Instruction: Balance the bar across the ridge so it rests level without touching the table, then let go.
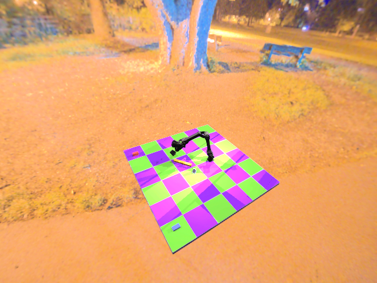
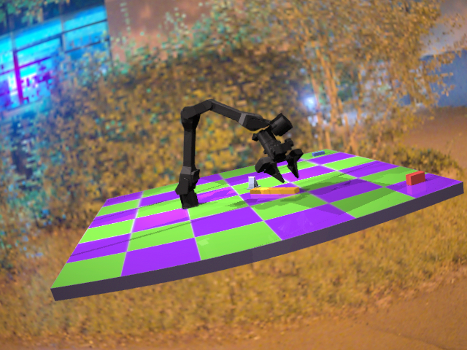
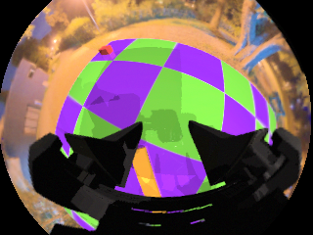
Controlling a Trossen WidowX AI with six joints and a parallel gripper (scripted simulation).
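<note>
The bar is 150 mm to the left of my gripper tip, 60 mm below it and 30 mm behind it. The rest, counted from my gripper tip: blue block (760 mm to the left, 390 mm ahead, 60 mm below); red block (390 mm ahead, 240 mm to the right, 50 mm below).
</note>
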